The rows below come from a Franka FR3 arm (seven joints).
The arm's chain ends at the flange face. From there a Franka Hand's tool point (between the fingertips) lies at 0.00 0.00 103.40 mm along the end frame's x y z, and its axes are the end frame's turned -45 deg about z.
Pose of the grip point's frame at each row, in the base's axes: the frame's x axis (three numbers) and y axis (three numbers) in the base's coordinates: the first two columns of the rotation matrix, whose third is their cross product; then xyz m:
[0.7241, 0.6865, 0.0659, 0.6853, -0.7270, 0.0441, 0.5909, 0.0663, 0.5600]
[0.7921, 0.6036, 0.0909, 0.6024, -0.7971, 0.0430, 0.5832, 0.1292, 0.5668]
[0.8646, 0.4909, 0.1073, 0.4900, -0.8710, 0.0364, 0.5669, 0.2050, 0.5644]
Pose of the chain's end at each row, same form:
[0.9966, -0.0286, 0.0778, -0.0274, -0.9995, -0.0154, 0.5828, 0.0649, 0.6631]
[0.9861, -0.1368, 0.0947, -0.1341, -0.9904, -0.0339, 0.5730, 0.1271, 0.6697]
[0.9578, -0.2688, 0.1016, -0.2649, -0.9630, -0.0501, 0.5554, 0.2028, 0.6671]

